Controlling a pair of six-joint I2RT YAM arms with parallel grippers.
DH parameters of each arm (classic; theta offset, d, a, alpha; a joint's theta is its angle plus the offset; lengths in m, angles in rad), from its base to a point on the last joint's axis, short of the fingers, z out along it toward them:
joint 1: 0 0.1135 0.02 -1.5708
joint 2: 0 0 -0.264 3.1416
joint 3: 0.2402 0 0.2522 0
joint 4: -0.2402 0 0.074 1.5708
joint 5: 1.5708 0 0 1.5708
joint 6: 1.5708 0.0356 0 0
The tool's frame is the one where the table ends.
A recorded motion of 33 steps. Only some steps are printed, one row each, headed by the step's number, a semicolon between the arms.
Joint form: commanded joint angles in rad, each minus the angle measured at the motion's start. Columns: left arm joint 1, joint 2, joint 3, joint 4, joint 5, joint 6; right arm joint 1, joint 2, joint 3, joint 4, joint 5, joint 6.
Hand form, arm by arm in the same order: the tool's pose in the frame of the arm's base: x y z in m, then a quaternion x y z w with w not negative. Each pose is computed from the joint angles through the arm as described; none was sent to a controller.
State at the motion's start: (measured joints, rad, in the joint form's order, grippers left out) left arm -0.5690 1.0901 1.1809 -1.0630 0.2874 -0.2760; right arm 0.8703 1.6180 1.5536 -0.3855 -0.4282 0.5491
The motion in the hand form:
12: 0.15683 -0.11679 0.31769 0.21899 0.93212 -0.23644 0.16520; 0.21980 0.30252 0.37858 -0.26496 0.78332 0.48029 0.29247
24: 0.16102 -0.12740 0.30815 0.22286 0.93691 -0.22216 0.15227; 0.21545 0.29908 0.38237 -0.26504 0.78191 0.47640 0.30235
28: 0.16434 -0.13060 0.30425 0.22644 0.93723 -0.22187 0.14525; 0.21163 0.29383 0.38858 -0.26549 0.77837 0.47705 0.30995
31: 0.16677 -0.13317 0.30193 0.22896 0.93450 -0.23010 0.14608; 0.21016 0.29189 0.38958 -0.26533 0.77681 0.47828 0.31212
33: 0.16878 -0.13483 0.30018 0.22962 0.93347 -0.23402 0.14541; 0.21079 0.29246 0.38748 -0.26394 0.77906 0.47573 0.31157
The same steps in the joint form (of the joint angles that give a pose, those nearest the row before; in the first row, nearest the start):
12: -0.0135 0.0079 -0.0672 -0.0258 0.0342 0.0726; 0.0340 -0.0181 -0.0187 0.0376 0.0157 -0.0253
24: -0.0508 0.0481 -0.0775 -0.0042 0.0025 0.0536; 0.0393 -0.0387 -0.0274 0.0347 0.0362 -0.0325
28: -0.0531 0.0684 -0.0794 0.0041 0.0082 0.0592; 0.0393 -0.0619 -0.0307 0.0282 0.0425 -0.0368
31: -0.0538 0.0766 -0.0863 0.0283 0.0234 0.0597; 0.0393 -0.0717 -0.0386 0.0323 0.0432 -0.0365
33: -0.0533 0.0847 -0.0894 0.0418 0.0316 0.0597; 0.0393 -0.0691 -0.0422 0.0328 0.0479 -0.0363

